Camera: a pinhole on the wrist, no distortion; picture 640 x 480 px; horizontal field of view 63.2 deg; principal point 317.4 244.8 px. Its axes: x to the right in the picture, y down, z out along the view. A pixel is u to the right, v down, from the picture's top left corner.
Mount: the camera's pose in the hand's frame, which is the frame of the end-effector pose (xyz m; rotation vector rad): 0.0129 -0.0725 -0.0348 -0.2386 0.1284 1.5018
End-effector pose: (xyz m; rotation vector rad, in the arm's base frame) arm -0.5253 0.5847 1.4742 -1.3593 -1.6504 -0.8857
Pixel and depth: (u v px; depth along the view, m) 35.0 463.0 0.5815
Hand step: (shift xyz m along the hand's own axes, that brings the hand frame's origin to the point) -0.2881 -0.2295 0.5833
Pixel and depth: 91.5 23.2 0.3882
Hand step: 0.1417 -0.1533 0.3934
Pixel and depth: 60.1 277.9 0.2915
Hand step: -0.0337 -0.1429 0.2798
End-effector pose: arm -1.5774 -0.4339 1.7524 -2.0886 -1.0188 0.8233
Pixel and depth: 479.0 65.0 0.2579
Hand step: 0.0909 0.0614 0.2037
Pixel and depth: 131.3 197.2 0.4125
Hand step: 0.0145 -0.1206 0.4023
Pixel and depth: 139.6 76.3 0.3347
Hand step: 0.0920 -0.1104 0.3246
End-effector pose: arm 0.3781 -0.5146 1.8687 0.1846 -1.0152 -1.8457
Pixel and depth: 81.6 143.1 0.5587
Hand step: 0.0693 -0.1925 0.5740
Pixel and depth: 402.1 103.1 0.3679
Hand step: 0.0936 0.0670 0.3159
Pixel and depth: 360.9 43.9 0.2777
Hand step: 0.1038 0.0099 0.2374
